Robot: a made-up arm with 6 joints.
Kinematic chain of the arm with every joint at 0, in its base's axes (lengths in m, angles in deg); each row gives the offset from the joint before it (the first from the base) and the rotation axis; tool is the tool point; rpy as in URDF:
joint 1: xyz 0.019 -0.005 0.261 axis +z
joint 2: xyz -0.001 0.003 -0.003 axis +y
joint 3: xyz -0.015 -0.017 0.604 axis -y
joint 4: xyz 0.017 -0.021 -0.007 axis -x
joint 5: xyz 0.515 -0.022 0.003 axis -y
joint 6: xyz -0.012 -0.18 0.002 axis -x
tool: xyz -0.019 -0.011 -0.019 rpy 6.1 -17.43 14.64
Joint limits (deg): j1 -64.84..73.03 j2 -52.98..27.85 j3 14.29..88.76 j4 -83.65..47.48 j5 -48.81..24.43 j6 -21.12..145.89
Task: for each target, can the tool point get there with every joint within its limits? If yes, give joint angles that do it. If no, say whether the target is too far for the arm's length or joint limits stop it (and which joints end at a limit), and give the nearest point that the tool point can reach.
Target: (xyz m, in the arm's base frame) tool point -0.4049 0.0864 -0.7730
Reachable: no: joint limits stop it (at a limit: joint 1, joint 2, joint 3, joint 4, joint 5) | nearest point 0.2689 0.6562 0.4567 | short by 1.514 m
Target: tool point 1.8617 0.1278 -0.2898
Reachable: no: too far | nearest point 0.7587 0.0483 0.4737 | short by 1.344 m
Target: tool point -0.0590 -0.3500 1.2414
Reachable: yes | joints 34.02 -34.95 34.82 22.62 5.95 48.20
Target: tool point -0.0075 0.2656 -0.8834
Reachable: no: joint limits stop it (at a limit: joint 1, joint 2, joint 3, joint 4, joint 5) | nearest point 0.2710 0.6544 0.4567 | short by 1.423 m
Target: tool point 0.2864 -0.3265 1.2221
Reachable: yes | joints -20.22 0.02 60.03 -40.73 2.66 70.05
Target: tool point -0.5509 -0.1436 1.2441
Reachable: yes | joints -6.84 -26.98 77.71 34.27 -18.17 83.94
